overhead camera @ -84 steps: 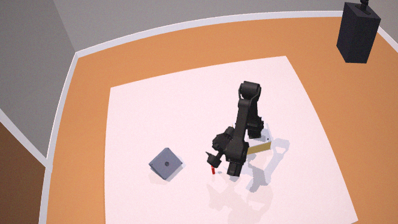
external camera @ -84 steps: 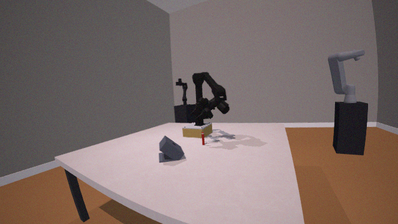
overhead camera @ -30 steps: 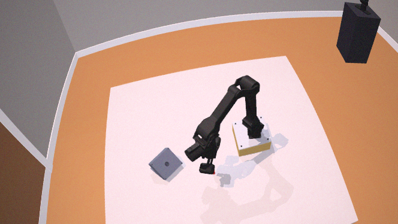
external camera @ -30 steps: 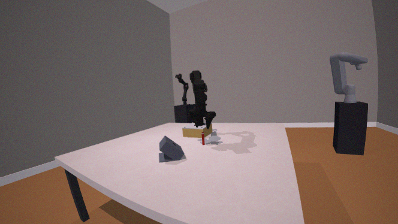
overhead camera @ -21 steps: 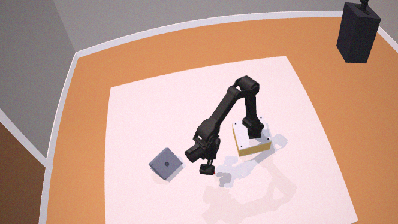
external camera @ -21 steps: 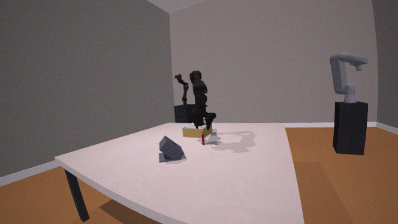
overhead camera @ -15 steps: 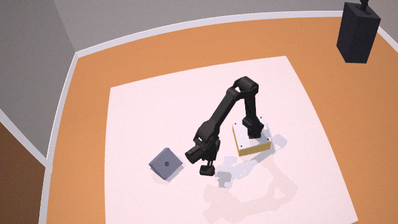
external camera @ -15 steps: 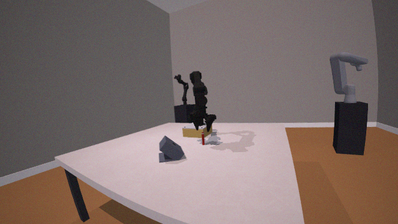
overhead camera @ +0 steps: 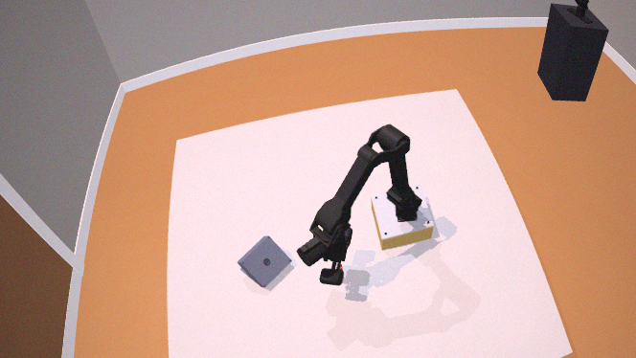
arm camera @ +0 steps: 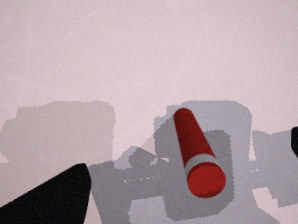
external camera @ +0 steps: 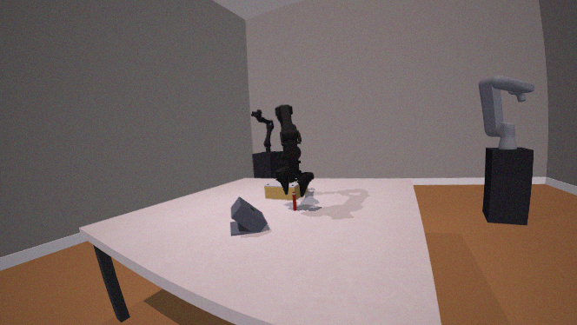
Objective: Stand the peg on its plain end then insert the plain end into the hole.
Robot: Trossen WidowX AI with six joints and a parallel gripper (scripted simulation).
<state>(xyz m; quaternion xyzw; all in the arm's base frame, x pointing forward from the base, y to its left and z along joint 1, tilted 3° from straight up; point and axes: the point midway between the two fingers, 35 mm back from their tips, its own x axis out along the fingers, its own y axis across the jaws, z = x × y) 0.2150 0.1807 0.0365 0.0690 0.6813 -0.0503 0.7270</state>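
Now: gripper tip 1 cm above the red peg. The rest, counted from my gripper tip: grey sloped panel 23 cm ahead, 4 cm to the right, 2 cm below.
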